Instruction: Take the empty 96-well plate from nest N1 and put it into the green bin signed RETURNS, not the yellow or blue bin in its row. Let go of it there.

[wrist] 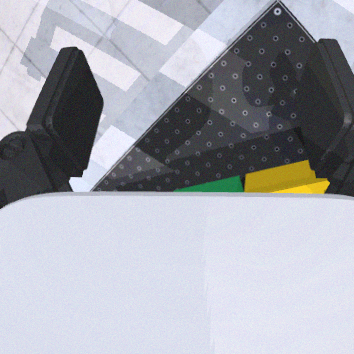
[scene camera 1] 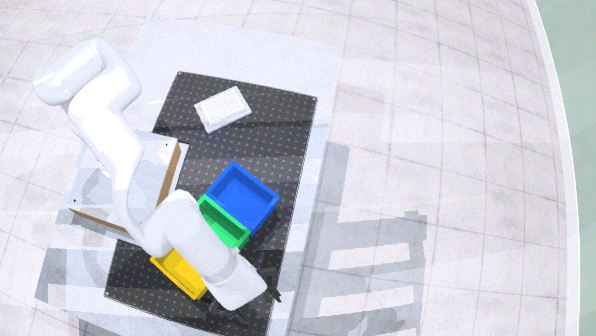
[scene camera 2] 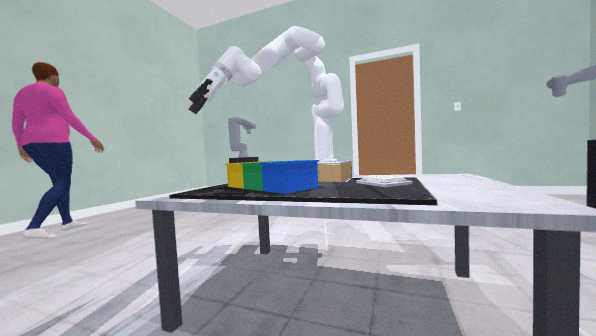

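Seen in the pictures: gripper, between the fingertips: (wrist: 195,69) (scene camera 1: 260,309) (scene camera 2: 192,107); arm's base, origin of its link: (scene camera 2: 324,161).
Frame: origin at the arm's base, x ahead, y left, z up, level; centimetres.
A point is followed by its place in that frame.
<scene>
The white 96-well plate (scene camera 1: 223,107) @(y 32.9, x 24.2, z -6.7 cm) (scene camera 2: 384,178) @(y 34.4, x 30.4, z -5.6 cm) lies flat in a pale nest on the black perforated board (scene camera 1: 275,130) @(y 31.6, x 43.3, z -8.2 cm) (scene camera 2: 350,196) @(y 28.7, x 52.2, z -8.2 cm) (wrist: 235,90) @(y -23.1, x 55.9, z -8.2 cm). The nest's label cannot be read. The green bin (scene camera 1: 225,229) @(y -4.6, x 40.5, z -7.6 cm) (scene camera 2: 253,177) @(y -9.0, x 46.7, z -3.6 cm) (wrist: 215,185) @(y -12.5, x 45.6, z -5.9 cm) stands between the blue bin (scene camera 1: 242,197) @(y 6.7, x 41.8, z -7.7 cm) (scene camera 2: 292,176) @(y 8.6, x 48.6, z -3.0 cm) and the yellow bin (scene camera 1: 181,274) @(y -23.1, x 32.8, z -7.7 cm) (scene camera 2: 235,176) @(y -21.7, x 42.6, z -3.6 cm) (wrist: 280,181) @(y -21.9, x 42.5, z -2.0 cm). The arm covers part of the green and yellow bins in scene camera 1; no RETURNS sign is legible. My gripper (scene camera 2: 196,106) @(y -25.1, x 58.3, z 22.6 cm) (wrist: 195,69) @(y -25.1, x 58.3, z 22.6 cm) is open and empty, high above the bin end of the board and tilted downward, well away from the plate.
The robot's base stands by a box with brown sides (scene camera 1: 170,172) @(y 4.7, x 18.0, z -4.6 cm) (scene camera 2: 335,172) @(y 12.1, x 17.2, z -4.4 cm) beside the board. The pale table (scene camera 2: 475,207) @(y 56.6, x 52.6, z -9.5 cm) carries the board. A person in a pink top (scene camera 2: 44,112) stands left of the table in scene camera 2. Another grey arm (scene camera 2: 236,136) shows behind the bins.
</scene>
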